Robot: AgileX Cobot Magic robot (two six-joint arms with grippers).
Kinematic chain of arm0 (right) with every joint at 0, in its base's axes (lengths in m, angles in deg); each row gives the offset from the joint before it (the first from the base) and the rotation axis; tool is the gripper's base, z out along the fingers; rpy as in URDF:
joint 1: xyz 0 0 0.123 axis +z
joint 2: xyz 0 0 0 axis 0.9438 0.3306 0
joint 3: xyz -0.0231 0.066 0.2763 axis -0.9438 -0.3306 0
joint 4: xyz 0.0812 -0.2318 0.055 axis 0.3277 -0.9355 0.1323
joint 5: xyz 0 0 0 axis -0.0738 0.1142 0.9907
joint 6: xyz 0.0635 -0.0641 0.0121 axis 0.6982 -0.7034 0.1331
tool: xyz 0 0 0 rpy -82.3 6.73 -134.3
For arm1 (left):
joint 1: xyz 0 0 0.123 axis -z
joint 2: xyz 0 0 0 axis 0.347 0.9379 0
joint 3: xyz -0.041 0.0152 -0.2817 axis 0.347 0.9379 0
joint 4: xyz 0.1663 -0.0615 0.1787 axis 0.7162 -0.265 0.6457
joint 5: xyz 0 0 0 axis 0.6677 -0.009 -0.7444
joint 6: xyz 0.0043 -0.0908 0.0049 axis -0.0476 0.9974 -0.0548
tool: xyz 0 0 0 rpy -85.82 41.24 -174.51
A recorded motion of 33 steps. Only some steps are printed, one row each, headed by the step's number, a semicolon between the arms.
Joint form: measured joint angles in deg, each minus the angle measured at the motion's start. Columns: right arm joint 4, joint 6, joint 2, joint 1, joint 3, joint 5; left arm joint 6, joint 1, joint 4, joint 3, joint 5, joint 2.
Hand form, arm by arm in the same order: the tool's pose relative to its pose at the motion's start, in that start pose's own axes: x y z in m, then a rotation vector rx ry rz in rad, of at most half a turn. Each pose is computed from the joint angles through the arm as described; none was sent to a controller.
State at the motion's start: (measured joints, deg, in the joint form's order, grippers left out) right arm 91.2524 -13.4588 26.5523 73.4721 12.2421 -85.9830; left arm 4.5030 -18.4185 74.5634 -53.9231 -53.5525 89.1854
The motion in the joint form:
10: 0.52 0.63 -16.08 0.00 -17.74 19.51; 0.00 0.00 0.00 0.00 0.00 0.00
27: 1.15 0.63 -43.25 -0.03 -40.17 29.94; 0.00 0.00 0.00 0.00 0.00 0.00
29: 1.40 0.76 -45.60 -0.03 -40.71 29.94; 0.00 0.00 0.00 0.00 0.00 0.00
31: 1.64 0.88 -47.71 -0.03 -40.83 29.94; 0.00 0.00 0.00 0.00 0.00 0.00
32: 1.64 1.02 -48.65 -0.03 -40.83 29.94; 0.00 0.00 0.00 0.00 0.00 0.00
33: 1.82 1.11 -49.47 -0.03 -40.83 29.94; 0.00 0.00 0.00 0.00 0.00 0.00
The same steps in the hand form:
10: 0.0461 0.0040 -0.0338 0.0198 -0.3110 0.0179; 0.0000 0.0000 0.0000 0.0000 0.0000 0.0000
27: 0.1491 0.0119 -0.0755 0.0310 -0.5756 0.0228; 0.0000 0.0000 0.0000 0.0000 0.0000 0.0000
29: 0.1554 0.0128 -0.0826 0.0282 -0.6075 0.0264; 0.0000 0.0000 0.0000 0.0000 0.0000 0.0000
31: 0.1603 0.0137 -0.0906 0.0255 -0.6424 0.0295; 0.0000 0.0000 0.0000 0.0000 0.0000 0.0000
32: 0.1625 0.0140 -0.0944 0.0253 -0.6588 0.0310; 0.0000 0.0000 0.0000 0.0000 0.0000 0.0000
33: 0.1644 0.0144 -0.0977 0.0227 -0.6733 0.0339; 0.0000 0.0000 0.0000 0.0000 0.0000 0.0000

